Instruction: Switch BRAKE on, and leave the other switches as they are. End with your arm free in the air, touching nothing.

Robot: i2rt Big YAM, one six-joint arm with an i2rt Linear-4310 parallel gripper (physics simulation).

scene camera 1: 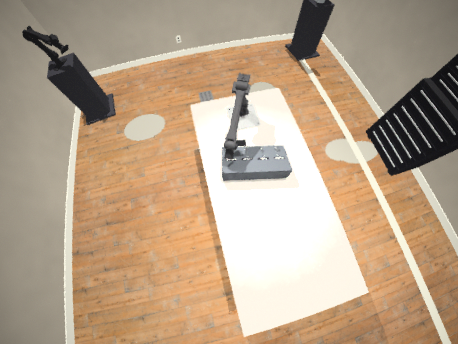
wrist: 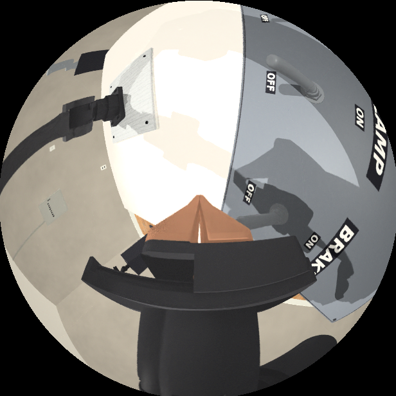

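Pixels of known places: arm's base at its link origin: (scene camera 1: pixel 241 112).
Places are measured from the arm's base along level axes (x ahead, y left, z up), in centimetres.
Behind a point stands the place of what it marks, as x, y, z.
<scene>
The grey switch box (scene camera 1: pixel 256 175) @[62.9, -15.3, 7.7] (wrist: pixel 320 165) lies on the white table top. In the wrist view the BRAKE switch lever (wrist: pixel 262 218) leans to its OFF side, partly in shadow, with its end near my fingers. The BRAKE label (wrist: pixel 336 243) is partly covered by my gripper. The LAMP switch lever (wrist: pixel 295 77) also leans to its OFF side. My gripper (scene camera 1: pixel 229 152) (wrist: pixel 199 200) is shut with nothing between its fingers, at the BRAKE end of the box. Whether it touches the lever cannot be told. The other switches are too small to read in the scene view.
The white table top (scene camera 1: pixel 295 250) @[121.2, -10.5, -1.3] (wrist: pixel 192 80) extends around the box. My arm's pale base plate (wrist: pixel 142 100) is behind the box. Dark pedestals (scene camera 1: pixel 80 90) (scene camera 1: pixel 311 30) stand at the back left and back right, and a black slatted rack (scene camera 1: pixel 377 131) is at the right.
</scene>
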